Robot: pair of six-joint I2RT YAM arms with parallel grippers.
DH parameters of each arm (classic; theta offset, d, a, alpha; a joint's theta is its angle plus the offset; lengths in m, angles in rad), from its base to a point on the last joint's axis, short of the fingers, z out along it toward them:
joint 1: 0 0.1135 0.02 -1.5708
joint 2: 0 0 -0.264 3.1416
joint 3: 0.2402 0 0.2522 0
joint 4: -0.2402 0 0.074 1.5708
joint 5: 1.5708 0 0 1.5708
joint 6: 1.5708 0.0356 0 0
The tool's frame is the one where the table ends.
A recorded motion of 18 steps. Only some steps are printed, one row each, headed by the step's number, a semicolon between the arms.
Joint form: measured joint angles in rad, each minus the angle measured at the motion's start. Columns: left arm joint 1, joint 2, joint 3, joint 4, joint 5, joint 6; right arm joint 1, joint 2, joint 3, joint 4, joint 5, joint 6.
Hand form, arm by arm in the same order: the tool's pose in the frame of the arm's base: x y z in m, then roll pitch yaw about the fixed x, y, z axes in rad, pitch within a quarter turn. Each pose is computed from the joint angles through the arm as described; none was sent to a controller.
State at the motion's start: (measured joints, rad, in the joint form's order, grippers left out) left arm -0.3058 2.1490 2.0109 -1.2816 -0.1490 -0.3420; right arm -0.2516 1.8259 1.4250 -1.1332 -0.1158 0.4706
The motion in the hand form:
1: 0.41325 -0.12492 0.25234 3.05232 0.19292 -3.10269; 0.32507 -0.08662 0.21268 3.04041 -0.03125 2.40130
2: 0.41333 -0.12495 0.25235 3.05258 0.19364 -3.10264; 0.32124 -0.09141 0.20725 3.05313 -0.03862 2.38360
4: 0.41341 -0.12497 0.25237 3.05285 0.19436 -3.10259; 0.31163 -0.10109 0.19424 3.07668 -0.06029 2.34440
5: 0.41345 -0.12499 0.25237 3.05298 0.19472 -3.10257; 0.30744 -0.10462 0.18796 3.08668 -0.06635 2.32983
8: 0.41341 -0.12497 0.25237 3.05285 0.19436 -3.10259; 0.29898 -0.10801 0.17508 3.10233 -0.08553 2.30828
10: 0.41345 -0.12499 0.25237 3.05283 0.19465 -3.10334; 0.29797 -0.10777 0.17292 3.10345 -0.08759 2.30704
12: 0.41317 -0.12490 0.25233 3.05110 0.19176 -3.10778; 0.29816 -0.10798 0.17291 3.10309 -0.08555 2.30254
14: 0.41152 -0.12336 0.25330 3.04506 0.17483 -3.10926; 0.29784 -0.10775 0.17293 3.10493 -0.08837 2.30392
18: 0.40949 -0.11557 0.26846 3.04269 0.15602 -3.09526; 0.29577 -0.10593 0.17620 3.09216 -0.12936 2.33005
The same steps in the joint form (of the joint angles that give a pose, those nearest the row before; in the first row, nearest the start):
1: 0.0000 0.0000 0.0000 0.0008 0.0000 0.0000; -0.0198 0.0000 -0.0263 0.0076 0.0114 0.0008
2: 0.0000 0.0000 0.0000 0.0015 0.0000 0.0000; -0.0359 0.0000 -0.0481 0.0172 0.0195 0.0019
4: 0.0000 0.0000 0.0000 0.0023 0.0000 0.0000; -0.0713 0.0000 -0.1011 0.0405 0.0305 0.0046
5: 0.0000 0.0000 0.0000 0.0027 0.0000 0.0000; -0.0851 0.0000 -0.1270 0.0565 0.0366 0.0050
8: 0.0000 0.0000 0.0000 0.0023 0.0000 0.0000; -0.1034 0.0000 -0.1812 0.0866 0.0416 0.0073
10: 0.0000 0.0000 0.0000 0.0027 0.0000 0.0008; -0.1038 0.0000 -0.1904 0.0935 0.0416 0.0080
12: 0.0000 0.0000 0.0000 0.0000 0.0000 0.0050; -0.1041 0.0000 -0.1904 0.0957 0.0420 0.0122
14: 0.0023 0.0000 0.0050 -0.0225 0.0004 0.0076; -0.1038 0.0000 -0.1904 0.0923 0.0423 0.0111
18: 0.0187 0.0000 0.0667 -0.1026 0.0046 0.0091; -0.1038 0.0000 -0.1782 0.0469 0.0145 -0.0160

